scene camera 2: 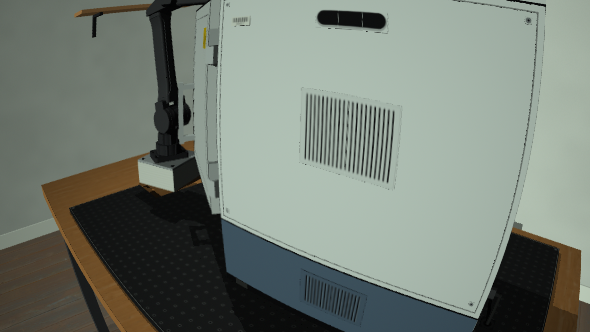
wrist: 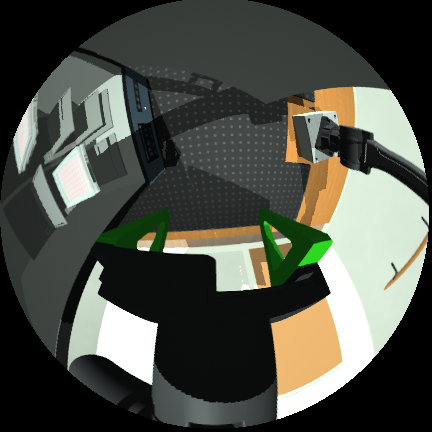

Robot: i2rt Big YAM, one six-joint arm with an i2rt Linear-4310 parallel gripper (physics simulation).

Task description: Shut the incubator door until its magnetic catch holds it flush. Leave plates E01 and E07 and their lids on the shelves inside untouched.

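Pixels of known places: gripper, between the fingertips: (wrist: 213, 212); arm's base, origin of its link: (scene camera 2: 168, 156) (wrist: 326, 135).
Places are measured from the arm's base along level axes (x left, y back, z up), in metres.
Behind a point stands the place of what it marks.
The incubator (scene camera 2: 440, 165) @[x 0.017, y -0.925, z 0.258 m] (wrist: 136, 107) @[x 0.039, y -0.545, z 0.033 m] stands with its front open. Its door (scene camera 2: 201, 95) @[x -0.065, y -0.471, z 0.267 m] juts out from the left edge of the housing in scene camera 2. In the wrist view a large dark grey surface across the top looks like the door (wrist: 215, 40) @[x -0.015, y -0.373, z 0.205 m]. Two plates with pinkish faces show inside the incubator at the left of the wrist view, one plate (wrist: 77, 177) @[x 0.152, y -0.571, z 0.206 m] nearer and one plate (wrist: 26, 132) at the far left; their labels cannot be read. My green-fingered gripper (wrist: 213, 212) @[x 0.174, y -0.350, z 0.237 m] is open and empty, in front of the open chamber. The incubator hides it in scene camera 2.
The arm's base block (scene camera 2: 156, 172) @[x -0.062, y -0.051, z -0.026 m] (wrist: 306, 137) @[x 0.039, y -0.070, z -0.019 m] stands at the table edge, beyond the door in scene camera 2. A black perforated mat (scene camera 2: 150, 260) @[x -0.211, y -0.456, z -0.062 m] (wrist: 225, 160) @[x 0.186, y -0.303, z -0.063 m] lies on the wooden table (scene camera 2: 60, 192) @[x -0.422, y 0.093, z -0.077 m] (wrist: 340, 107) @[x -0.198, y 0.144, z -0.077 m]. A wall shelf (scene camera 2: 115, 9) is at the upper left.
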